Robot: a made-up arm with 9 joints. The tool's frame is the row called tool.
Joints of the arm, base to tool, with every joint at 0 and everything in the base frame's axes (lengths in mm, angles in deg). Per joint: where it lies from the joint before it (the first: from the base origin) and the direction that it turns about. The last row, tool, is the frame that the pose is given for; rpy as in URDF.
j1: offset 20 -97 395 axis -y
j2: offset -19 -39 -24 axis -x
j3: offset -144 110 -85 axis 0.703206 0.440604 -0.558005
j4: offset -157 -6 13 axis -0.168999 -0.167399 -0.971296
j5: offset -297 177 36 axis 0.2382 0.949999 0.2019
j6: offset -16 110 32 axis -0.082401 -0.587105 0.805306
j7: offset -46 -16 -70 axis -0.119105 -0.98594 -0.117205
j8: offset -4 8 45 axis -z
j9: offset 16 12 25 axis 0.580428 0.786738 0.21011
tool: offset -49 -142 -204 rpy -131.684 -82.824 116.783
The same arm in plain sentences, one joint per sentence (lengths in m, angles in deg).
The arm has nine revolute joints in a row. What follows holds with every joint at zero, and every direction is one of the base frame's.
The first joint is mounted 0.02 m along +x and 0.097 m along -y and 0.395 m along +z from the base frame's origin and rotates about -y.
The second joint is mounted 0.019 m along -x and 0.039 m along -y and 0.024 m along -z from the first joint and rotates about -x.
The third joint is mounted 0.144 m along -x and 0.11 m along +y and 0.085 m along -z from the second joint and rotates about the direction (0.703206, 0.440604, -0.558005).
The fourth joint is mounted 0.157 m along -x and 0.006 m along -y and 0.013 m along +z from the third joint and rotates about the direction (-0.168999, -0.167399, -0.971296).
The fifth joint is mounted 0.297 m along -x and 0.177 m along +y and 0.036 m along +z from the fourth joint and rotates about the direction (0.2382, 0.949999, 0.2019).
The sixth joint is mounted 0.016 m along -x and 0.11 m along +y and 0.032 m along +z from the fifth joint and rotates about the direction (-0.082401, -0.587105, 0.805306).
The seventh joint is mounted 0.046 m along -x and 0.016 m along -y and 0.07 m along -z from the sixth joint and rotates about the direction (-0.119105, -0.98594, -0.117205).
The eighth joint is mounted 0.004 m along -x and 0.008 m along +y and 0.045 m along +z from the seventh joint and rotates about -z.
The ninth joint is mounted 0.016 m along +x and 0.012 m along +y and 0.025 m along +z from the eighth joint and rotates about the direction (0.580428, 0.786738, 0.21011).
The tool frame, which is the frame that the pose is given for, is mounted 0.049 m along -x and 0.142 m along -y and 0.204 m along -z from the ninth joint; its axes are the base frame's turned by roll -131.68, pitch -82.82 and yaw 116.78 deg (as in URDF: about the fixed x, then y, then z).

